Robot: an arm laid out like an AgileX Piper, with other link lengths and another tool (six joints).
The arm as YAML. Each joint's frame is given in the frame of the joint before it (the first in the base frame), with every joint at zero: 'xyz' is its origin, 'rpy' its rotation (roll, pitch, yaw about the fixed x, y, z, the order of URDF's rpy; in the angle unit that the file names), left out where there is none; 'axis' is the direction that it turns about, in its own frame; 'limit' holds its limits. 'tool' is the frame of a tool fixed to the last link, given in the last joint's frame.
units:
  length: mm
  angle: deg
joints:
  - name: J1
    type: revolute
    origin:
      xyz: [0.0, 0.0, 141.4]
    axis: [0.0, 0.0, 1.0]
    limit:
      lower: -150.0
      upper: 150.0
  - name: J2
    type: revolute
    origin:
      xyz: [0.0, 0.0, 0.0]
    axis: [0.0, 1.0, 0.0]
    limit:
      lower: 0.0
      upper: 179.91
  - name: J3
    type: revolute
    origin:
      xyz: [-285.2, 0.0, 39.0]
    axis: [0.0, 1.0, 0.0]
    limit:
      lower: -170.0
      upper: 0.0
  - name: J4
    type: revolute
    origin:
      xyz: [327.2, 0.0, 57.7]
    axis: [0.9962, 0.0, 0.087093]
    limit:
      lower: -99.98
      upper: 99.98
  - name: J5
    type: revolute
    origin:
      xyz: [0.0, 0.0, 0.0]
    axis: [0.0, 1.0, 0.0]
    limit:
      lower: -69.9
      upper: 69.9
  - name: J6
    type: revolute
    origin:
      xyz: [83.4, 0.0, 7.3]
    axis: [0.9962, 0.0, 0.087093]
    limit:
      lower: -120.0
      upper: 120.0
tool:
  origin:
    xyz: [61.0, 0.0, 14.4]
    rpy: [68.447, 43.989, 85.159]
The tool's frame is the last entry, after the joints.
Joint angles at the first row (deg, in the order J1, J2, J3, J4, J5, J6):
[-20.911 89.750 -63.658 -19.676 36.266 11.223]
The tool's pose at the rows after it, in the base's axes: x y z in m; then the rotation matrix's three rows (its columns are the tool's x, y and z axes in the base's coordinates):
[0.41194 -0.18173 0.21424], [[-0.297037 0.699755 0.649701], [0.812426 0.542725 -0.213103], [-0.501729 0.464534 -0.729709]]
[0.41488 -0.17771 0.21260], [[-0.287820 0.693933 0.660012], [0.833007 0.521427 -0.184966], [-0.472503 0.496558 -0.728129]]
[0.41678 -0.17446 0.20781], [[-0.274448 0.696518 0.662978], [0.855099 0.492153 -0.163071], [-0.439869 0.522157 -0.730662]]
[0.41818 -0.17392 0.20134], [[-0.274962 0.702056 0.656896], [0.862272 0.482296 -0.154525], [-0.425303 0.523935 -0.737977]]
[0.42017 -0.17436 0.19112], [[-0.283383 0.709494 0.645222], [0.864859 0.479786 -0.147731], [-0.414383 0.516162 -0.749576]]
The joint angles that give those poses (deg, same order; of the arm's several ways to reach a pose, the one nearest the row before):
[-20.950 91.151 -64.279 -15.792 35.653 8.509]
[-20.949 91.469 -64.516 -12.363 35.422 7.194]
[-20.949 92.011 -64.517 -9.625 35.304 6.808]
[-20.950 92.835 -64.518 -8.906 35.174 6.717]
[-20.950 94.185 -64.517 -8.779 34.821 6.584]

